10 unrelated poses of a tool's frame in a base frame.
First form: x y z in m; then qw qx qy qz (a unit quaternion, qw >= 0).
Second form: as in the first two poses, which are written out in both.
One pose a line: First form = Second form
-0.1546, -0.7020, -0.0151, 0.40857, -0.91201, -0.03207, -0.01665 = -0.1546, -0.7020, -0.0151, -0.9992, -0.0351, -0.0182, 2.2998
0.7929, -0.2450, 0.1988, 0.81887, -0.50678, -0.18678, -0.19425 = 0.7929, -0.2450, 0.1988, -0.8829, -0.3254, -0.3384, 1.2227
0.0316, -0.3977, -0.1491, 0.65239, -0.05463, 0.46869, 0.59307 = 0.0316, -0.3977, -0.1491, -0.0721, 0.6184, 0.7825, 1.7201
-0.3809, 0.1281, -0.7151, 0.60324, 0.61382, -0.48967, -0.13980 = -0.3809, 0.1281, -0.7151, 0.7696, -0.6140, -0.1753, 1.8465
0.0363, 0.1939, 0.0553, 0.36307, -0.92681, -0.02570, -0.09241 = 0.0363, 0.1939, 0.0553, -0.9947, -0.0276, -0.0992, 2.3985
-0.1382, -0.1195, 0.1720, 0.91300, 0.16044, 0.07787, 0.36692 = -0.1382, -0.1195, 0.1720, 0.3933, 0.1909, 0.8994, 0.8404
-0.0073, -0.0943, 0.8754, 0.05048, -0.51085, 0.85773, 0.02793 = -0.0073, -0.0943, 0.8754, -0.5115, 0.8588, 0.0280, 3.0406
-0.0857, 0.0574, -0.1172, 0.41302, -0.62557, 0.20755, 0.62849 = -0.0857, 0.0574, -0.1172, -0.6869, 0.2279, 0.6901, 2.2901
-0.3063, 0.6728, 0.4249, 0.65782, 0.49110, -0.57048, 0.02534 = -0.3063, 0.6728, 0.4249, 0.6520, -0.7574, 0.0336, 1.7057
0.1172, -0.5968, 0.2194, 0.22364, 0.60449, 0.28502, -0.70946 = 0.1172, -0.5968, 0.2194, 0.6202, 0.2924, -0.7279, 2.6905
